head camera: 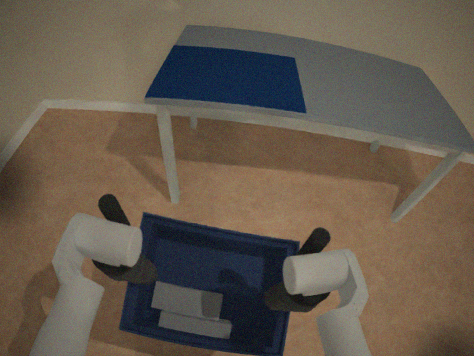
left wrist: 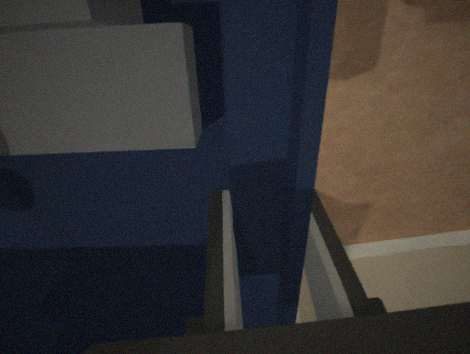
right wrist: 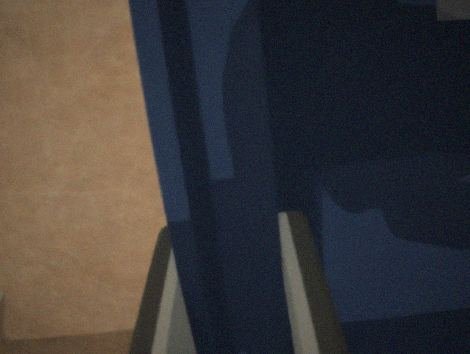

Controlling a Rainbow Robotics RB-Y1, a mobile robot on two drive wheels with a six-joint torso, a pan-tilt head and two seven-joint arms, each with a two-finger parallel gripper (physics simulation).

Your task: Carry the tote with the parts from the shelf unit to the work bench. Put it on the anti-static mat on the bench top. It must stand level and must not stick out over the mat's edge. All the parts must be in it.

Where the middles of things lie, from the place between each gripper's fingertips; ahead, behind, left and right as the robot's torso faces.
The dark blue tote [head camera: 241, 266] lies 190 mm to the right of my left hand and 50 mm below it.
I see my right gripper 180 mm to the right of the dark blue tote, 50 mm short of it and 30 mm above it.
